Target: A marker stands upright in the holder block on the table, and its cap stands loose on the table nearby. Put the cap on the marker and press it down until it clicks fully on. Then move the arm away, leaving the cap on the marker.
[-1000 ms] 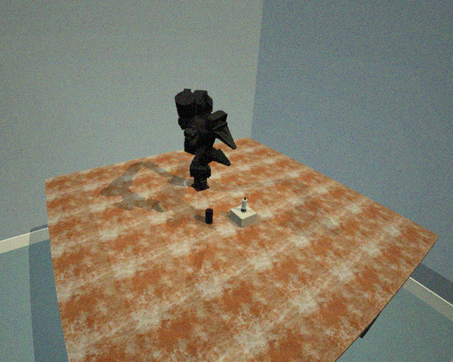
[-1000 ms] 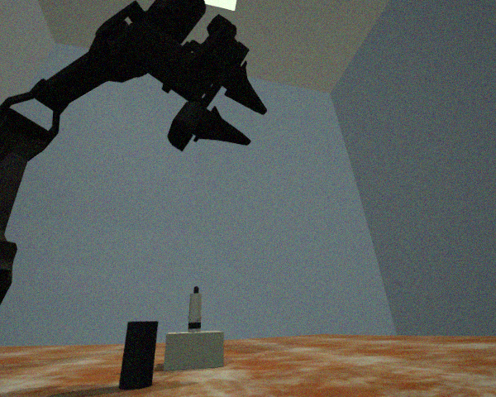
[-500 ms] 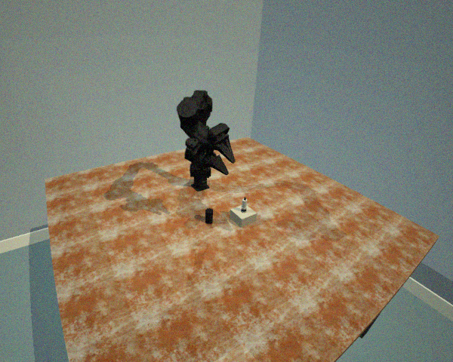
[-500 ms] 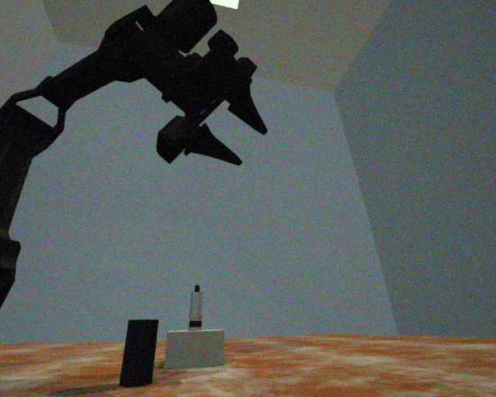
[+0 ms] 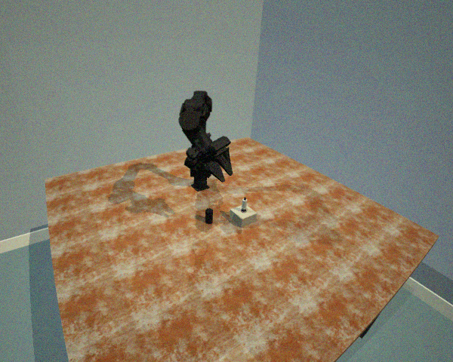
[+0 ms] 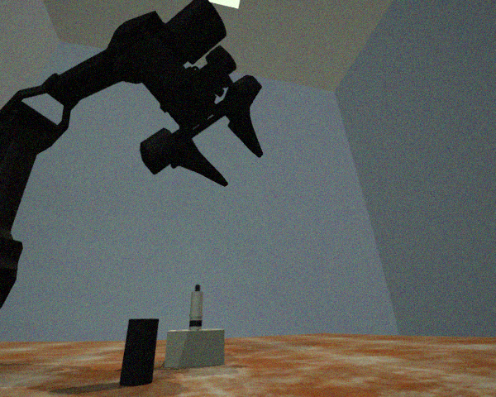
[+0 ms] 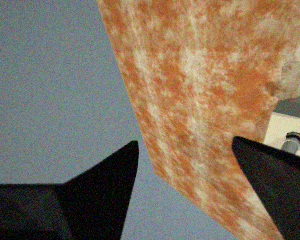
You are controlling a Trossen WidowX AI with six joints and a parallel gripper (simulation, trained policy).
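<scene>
Now: gripper tip 10 cm past the black marker cap and 21 cm above it. The rest, counted from my gripper tip: pale holder block (5 cm behind, 12 cm to the left, 22 cm below).
</scene>
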